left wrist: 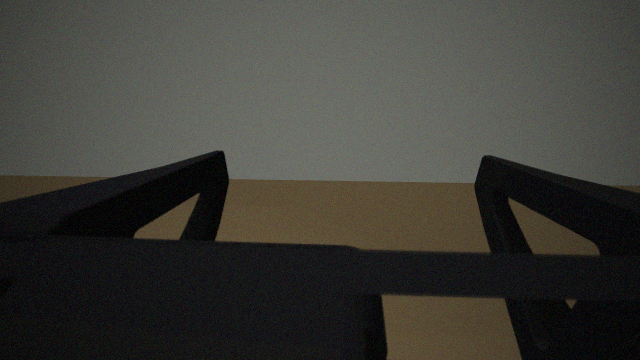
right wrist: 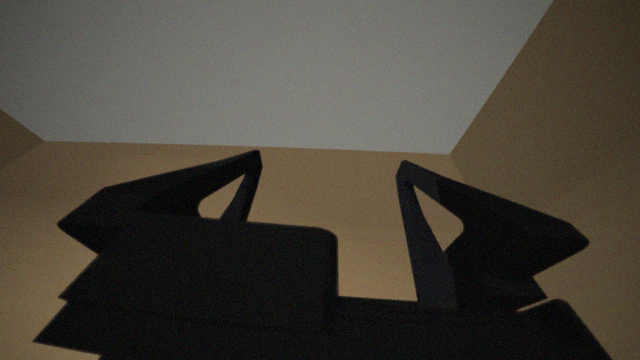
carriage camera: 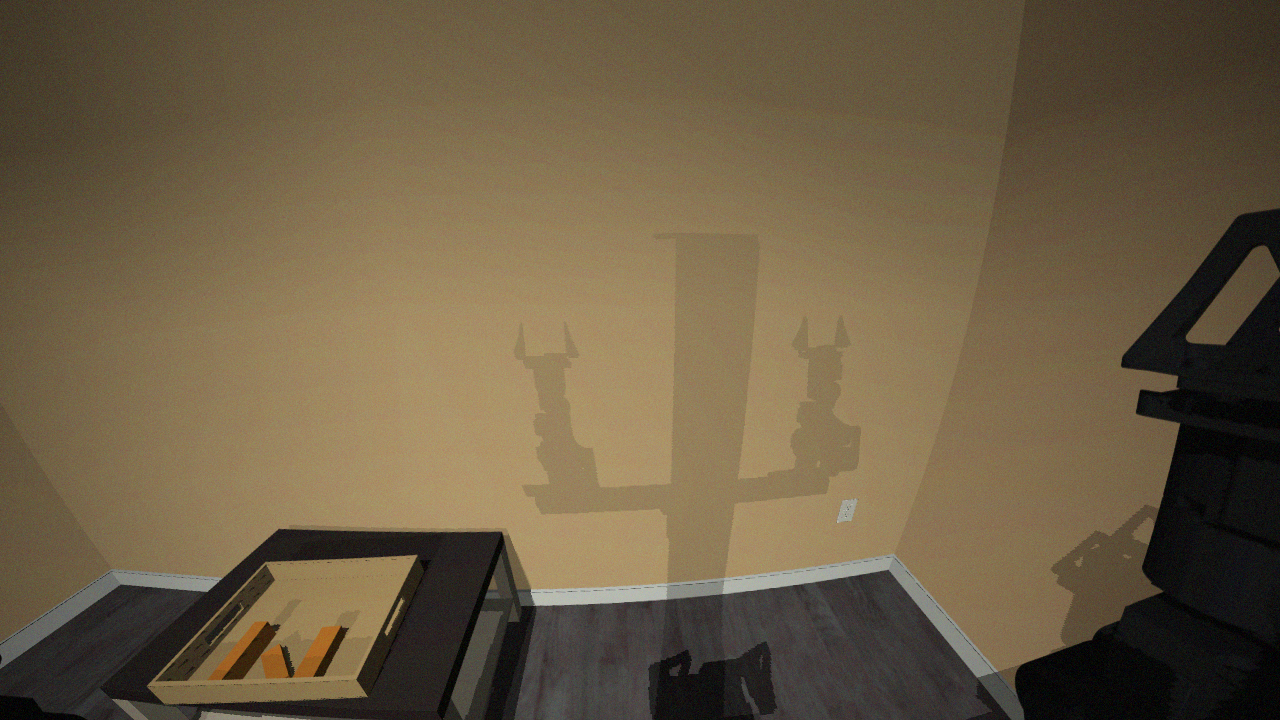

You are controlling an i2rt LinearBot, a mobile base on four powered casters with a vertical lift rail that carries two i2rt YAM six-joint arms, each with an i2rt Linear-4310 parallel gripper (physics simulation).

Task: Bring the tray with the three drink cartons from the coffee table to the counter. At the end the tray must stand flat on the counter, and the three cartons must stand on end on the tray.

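Places are measured from the left arm's base along level axes (x ahead, y left, z up), in millimetres.
Where they show: left gripper, fingertip midpoint: (left wrist: 350,168); right gripper, fingertip midpoint: (right wrist: 329,163).
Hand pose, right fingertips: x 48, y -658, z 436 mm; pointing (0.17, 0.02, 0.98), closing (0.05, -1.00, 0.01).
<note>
Things, the pixels of their top centre, and the offset from my right fingertips. Level surfaces: height alone.
- light wooden tray, middle of its top: (carriage camera: 301,611) dy +1211, dx +469, dz -890 mm
- dark coffee table, its level: dz -965 mm
- wall outlet, middle of its top: (carriage camera: 850,499) dy -582, dx +864, dz -958 mm
- Dark wood floor, its level: dz -1415 mm
A light wooden tray (carriage camera: 259,690) rests on the dark coffee table (carriage camera: 452,586) at the lower left of the carriage view. Three orange cartons (carriage camera: 233,658) (carriage camera: 274,662) (carriage camera: 319,651) are inside it toward its near side; the middle one is turned at an angle. I cannot tell clearly whether they stand or lie. My left gripper (left wrist: 350,168) is open and empty in the left wrist view, pointing toward wall and ceiling. My right gripper (right wrist: 329,163) is open and empty, pointing the same way; part of it shows at the carriage view's right edge, far from the tray. The counter does not show.
A tan wall (carriage camera: 402,313) with a white baseboard (carriage camera: 617,596) stands behind the table. Another wall (carriage camera: 1118,179) meets it at the right. A wall outlet (carriage camera: 846,510) is low near that corner. Dark wood floor (carriage camera: 805,617) lies right of the table. Robot shadows fall on the wall.
</note>
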